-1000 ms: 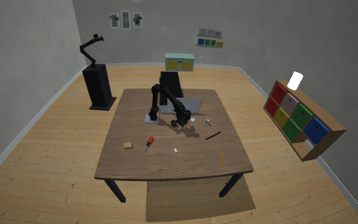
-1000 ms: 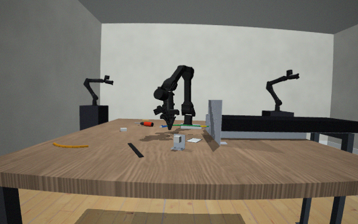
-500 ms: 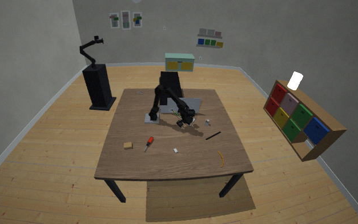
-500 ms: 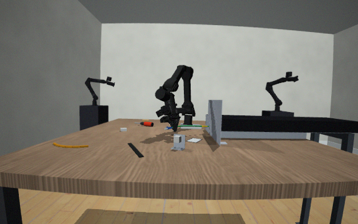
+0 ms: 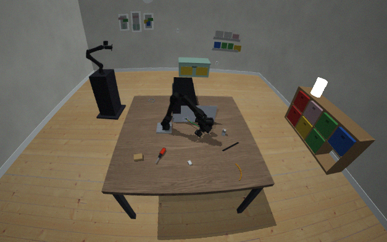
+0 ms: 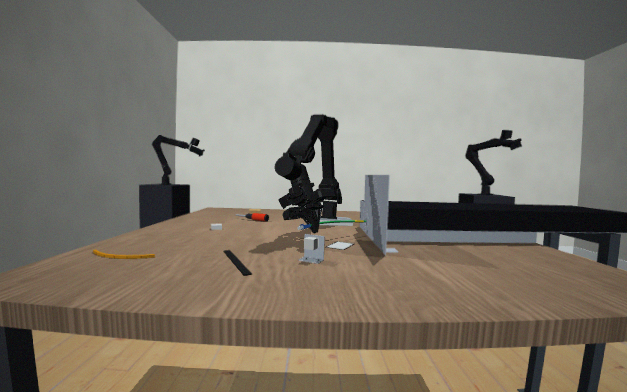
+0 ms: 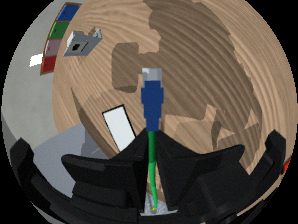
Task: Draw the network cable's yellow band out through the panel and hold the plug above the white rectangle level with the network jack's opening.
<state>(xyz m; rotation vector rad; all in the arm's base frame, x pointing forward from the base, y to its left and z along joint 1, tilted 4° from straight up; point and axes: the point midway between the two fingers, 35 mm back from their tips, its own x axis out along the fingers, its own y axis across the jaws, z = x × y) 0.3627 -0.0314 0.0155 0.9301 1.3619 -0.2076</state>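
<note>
My hand is 30 mm short of the blue plug, 20 mm to the left of it and 10 mm above it. The rest, counted from my hand: white rectangle: 30 mm ahead, 80 mm to the left, 60 mm below; then network jack: 200 mm ahead, 20 mm to the left, 20 mm below; then grey upright panel: 20 mm behind, 180 mm to the left, 40 mm above.
</note>
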